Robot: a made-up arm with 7 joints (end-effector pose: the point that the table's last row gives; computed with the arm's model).
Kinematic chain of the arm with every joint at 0, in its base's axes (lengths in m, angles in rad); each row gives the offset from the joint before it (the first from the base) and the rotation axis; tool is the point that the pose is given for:
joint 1: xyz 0 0 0.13 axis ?
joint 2: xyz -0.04 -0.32 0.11 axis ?
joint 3: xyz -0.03 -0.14 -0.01 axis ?
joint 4: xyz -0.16 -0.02 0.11 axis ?
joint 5: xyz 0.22 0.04 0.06 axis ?
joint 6: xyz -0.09 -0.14 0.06 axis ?
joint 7: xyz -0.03 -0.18 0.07 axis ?
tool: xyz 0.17 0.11 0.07
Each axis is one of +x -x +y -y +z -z.
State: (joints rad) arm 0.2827 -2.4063 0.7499 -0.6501 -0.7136 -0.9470 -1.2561
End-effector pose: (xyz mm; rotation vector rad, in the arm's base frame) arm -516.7 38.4 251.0 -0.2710 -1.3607 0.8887
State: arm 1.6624 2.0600 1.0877 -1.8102 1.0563 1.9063 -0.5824
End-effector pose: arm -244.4 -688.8 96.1 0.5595 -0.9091 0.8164
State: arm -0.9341 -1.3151 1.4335 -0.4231 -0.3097 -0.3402 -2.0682
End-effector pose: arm -68.1 -106.4 767.9 0.8052 -0.7534 0.4048
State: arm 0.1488 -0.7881 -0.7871 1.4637 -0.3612 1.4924 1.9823
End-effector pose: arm -140.2 -587.3 215.9 -1.0059 0.2359 1.9988
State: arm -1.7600 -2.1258 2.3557 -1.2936 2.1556 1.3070 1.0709
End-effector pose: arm 7.2 18.2 38.0 2.0099 -0.3493 1.4610
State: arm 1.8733 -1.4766 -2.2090 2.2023 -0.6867 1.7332 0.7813
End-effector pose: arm -324.3 -454.0 75.2 -0.4824 1.2410 0.0308
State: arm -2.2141 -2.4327 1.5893 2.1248 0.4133 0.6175 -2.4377
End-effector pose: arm 525.7 -579.1 77.6 0.2099 0.6299 -1.7716
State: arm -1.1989 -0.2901 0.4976 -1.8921 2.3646 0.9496 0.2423
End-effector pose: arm 317.6 -99.0 444.4 -2.8056 0.6199 -0.5196
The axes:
joint 1: -y
joint 2: +x
joint 3: -z
joint 4: +y
joint 5: -x
joint 6: +z
joint 7: -x

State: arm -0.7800 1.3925 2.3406 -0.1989 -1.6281 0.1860 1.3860
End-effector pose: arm -213.9 -376.9 162.3 -0.4512 1.5272 -2.2428
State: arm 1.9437 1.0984 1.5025 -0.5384 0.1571 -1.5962 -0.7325
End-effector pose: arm -326.7 -580.2 -327.3 -2.4406 0.2792 1.8090
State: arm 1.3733 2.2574 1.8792 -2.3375 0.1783 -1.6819 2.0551
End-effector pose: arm -253.8 -387.4 -58.5 0.6179 1.8164 -1.3158
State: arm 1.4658 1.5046 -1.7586 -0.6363 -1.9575 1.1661 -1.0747
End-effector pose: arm -205.2 -532.4 230.2 0.7919 -1.1622 -0.9831
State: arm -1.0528 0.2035 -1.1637 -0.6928 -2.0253 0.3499 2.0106
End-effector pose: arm 206.5 -275.6 377.4 1.0752 0.0005 0.3050
